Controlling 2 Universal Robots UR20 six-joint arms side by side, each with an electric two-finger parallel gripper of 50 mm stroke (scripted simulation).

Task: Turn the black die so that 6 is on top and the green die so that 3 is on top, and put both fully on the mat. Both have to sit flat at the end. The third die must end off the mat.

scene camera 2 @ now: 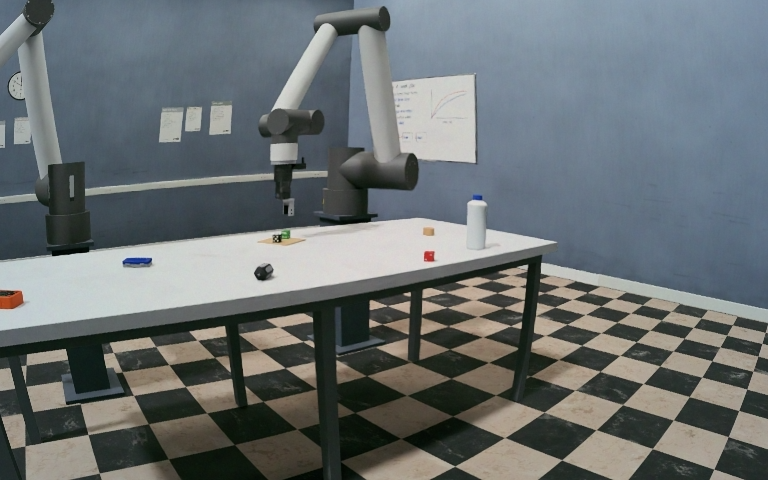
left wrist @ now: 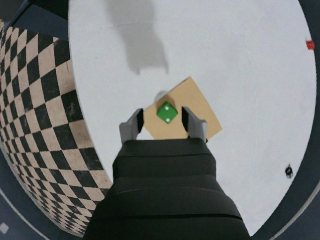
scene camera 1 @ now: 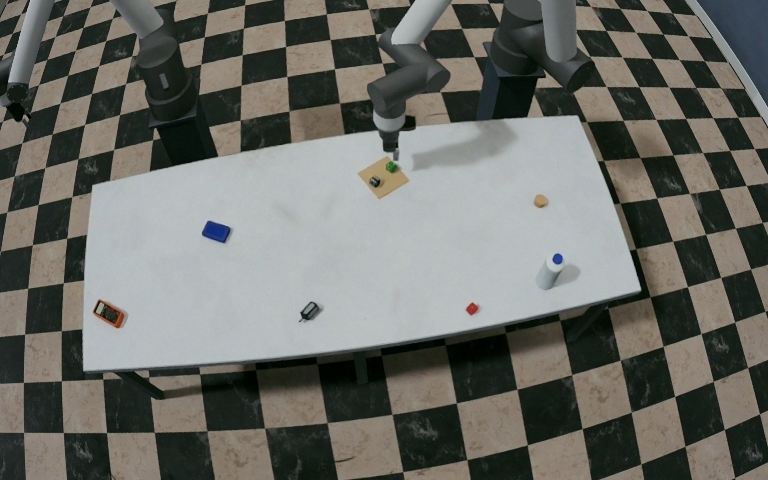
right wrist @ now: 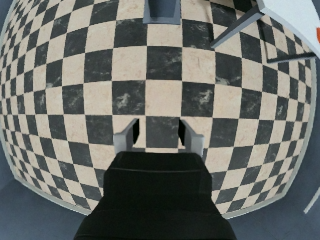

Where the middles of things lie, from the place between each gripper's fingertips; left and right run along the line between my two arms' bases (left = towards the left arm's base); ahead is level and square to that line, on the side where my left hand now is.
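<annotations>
With the tan mat (scene camera 1: 389, 182) in sight, I find my left gripper 4 cm short of it, 5 cm to the left of it and 11 cm above it. The white bottle (scene camera 2: 477, 210) is 46 cm to the left of my left hand, 2 cm below it and 55 cm ahead of it. Going by their middles, of the things named here the tan mat is the nearest to my left gripper.
</annotations>
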